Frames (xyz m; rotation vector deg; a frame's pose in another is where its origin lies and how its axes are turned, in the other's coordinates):
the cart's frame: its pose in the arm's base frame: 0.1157 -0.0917 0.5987 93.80 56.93 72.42
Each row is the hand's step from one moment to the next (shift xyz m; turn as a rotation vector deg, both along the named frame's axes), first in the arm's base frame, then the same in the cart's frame.
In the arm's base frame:
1: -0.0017 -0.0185 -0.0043 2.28 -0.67 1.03
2: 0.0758 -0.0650 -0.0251 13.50 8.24 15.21
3: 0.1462 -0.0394 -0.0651 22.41 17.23 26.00
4: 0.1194 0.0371 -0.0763 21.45 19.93 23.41
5: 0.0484 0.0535 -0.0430 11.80 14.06 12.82
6: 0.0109 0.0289 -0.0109 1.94 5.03 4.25
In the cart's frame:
1: -0.0189 0.0023 0.0016 0.14 1.42 2.16
2: -0.0545 0.0071 0.0871 15.12 12.63 9.66
3: -0.0310 -0.0321 0.1587 28.63 20.43 15.43
4: 0.0312 -0.0720 0.1237 30.10 16.97 14.53
5: 0.0443 -0.0539 0.0467 19.41 8.20 7.57
6: 0.0252 -0.0192 0.0084 6.41 2.39 0.53

